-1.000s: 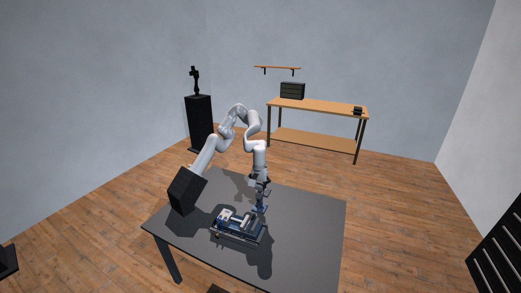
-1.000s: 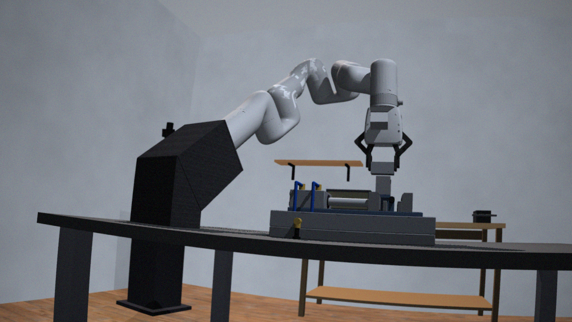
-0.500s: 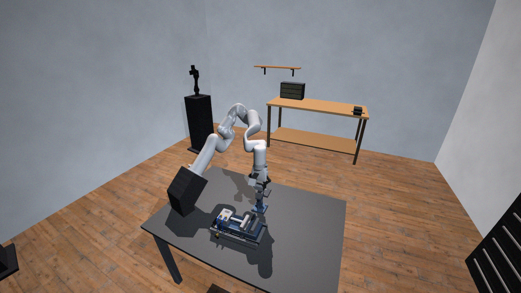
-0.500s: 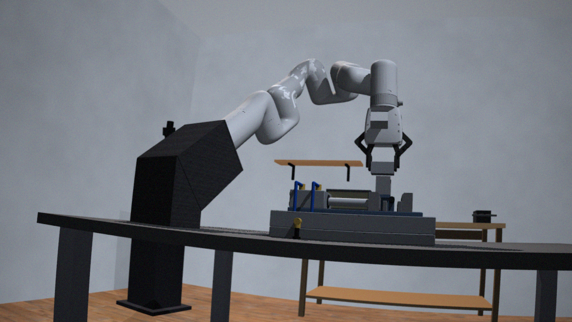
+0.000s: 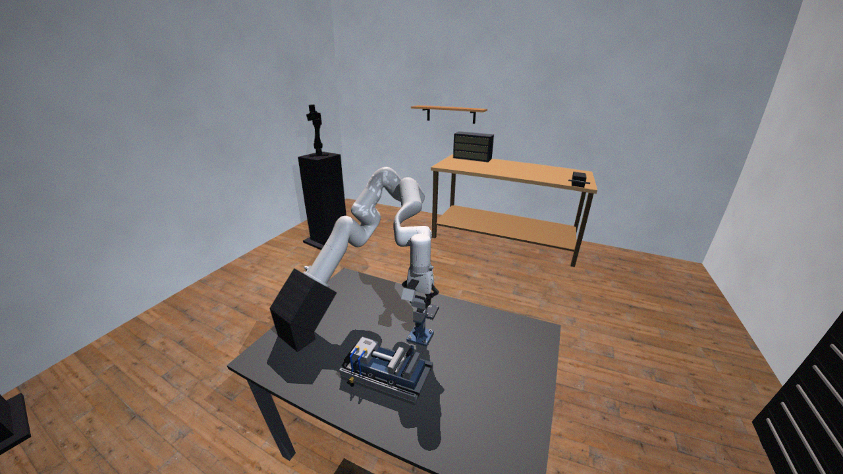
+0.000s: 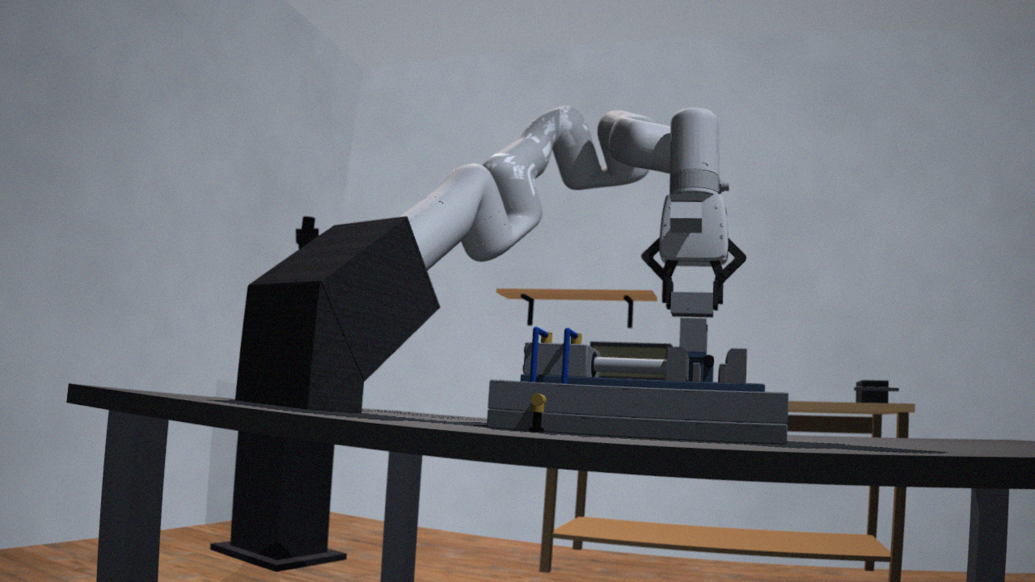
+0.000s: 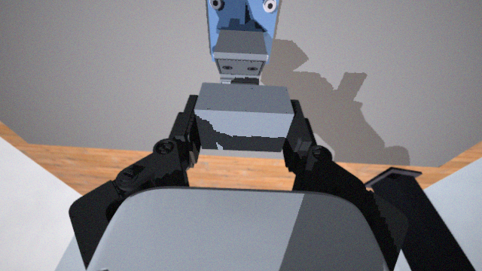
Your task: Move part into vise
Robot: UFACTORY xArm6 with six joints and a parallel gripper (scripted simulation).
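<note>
My gripper is now 220 mm to the left of the moving jaw, 120 mm above it and 40 mm short of it. Also, from my hand: work stop 170 mm to the right, 110 mm below, 70 mm ahead; part 20 mm below; fixed jaw 210 mm to the right, 120 mm below, 100 mm ahead.
</note>
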